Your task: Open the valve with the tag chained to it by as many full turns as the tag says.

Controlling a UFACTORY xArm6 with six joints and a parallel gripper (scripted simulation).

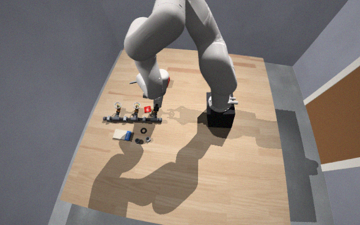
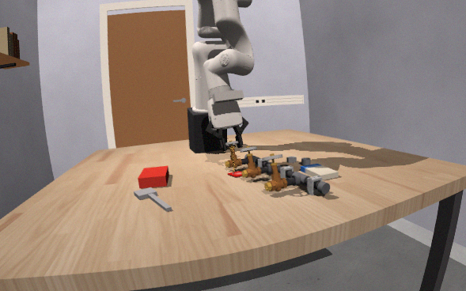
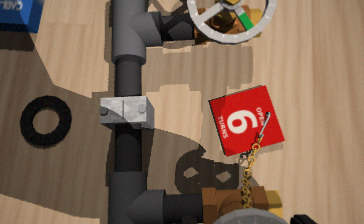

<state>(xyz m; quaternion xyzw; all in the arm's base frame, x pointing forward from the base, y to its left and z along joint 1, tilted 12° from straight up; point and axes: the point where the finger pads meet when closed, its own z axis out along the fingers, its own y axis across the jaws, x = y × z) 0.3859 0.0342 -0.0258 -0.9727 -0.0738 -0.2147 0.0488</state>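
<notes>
My hand is 8 cm short of the red tag, 1 cm to the left of it and 8 cm above it. From my hand the other things lie so: grey hammer-like tool (21 cm ahead, 24 cm to the right, 8 cm below); then grey box (19 cm ahead, 21 cm to the left, 7 cm below); then red box (5 cm ahead, 25 cm to the right, 7 cm below).
</notes>
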